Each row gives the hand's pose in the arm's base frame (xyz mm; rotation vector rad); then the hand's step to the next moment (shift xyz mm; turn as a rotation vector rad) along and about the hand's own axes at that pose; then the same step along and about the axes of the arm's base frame.
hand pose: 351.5 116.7 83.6 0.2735 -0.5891 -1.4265
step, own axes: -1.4 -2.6 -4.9 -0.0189 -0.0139 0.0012
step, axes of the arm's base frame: 0.4 0.2 -5.7 -0.0130 0.0166 -0.0103
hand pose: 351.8 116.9 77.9 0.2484 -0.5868 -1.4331
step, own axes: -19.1 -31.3 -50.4 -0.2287 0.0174 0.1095
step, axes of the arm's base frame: -1.1 4.9 -62.1 -0.0482 0.2450 0.0476
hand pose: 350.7 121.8 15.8 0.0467 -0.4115 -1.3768
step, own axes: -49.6 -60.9 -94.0 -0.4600 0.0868 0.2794
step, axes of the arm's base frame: -34.7 15.8 -116.4 -0.0666 0.5154 0.1646
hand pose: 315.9 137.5 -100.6 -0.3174 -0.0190 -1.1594
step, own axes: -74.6 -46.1 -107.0 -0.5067 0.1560 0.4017
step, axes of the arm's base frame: -87.7 22.9 -104.6 -0.0049 0.6136 0.2568
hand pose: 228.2 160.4 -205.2 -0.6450 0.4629 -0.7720
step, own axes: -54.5 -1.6 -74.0 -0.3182 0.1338 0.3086
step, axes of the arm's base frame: -79.7 13.8 -43.7 0.0482 0.4251 0.1771
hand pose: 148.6 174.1 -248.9 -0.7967 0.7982 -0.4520
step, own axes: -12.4 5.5 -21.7 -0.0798 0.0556 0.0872
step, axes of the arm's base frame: -24.2 1.4 -8.1 0.0212 0.1249 0.0317
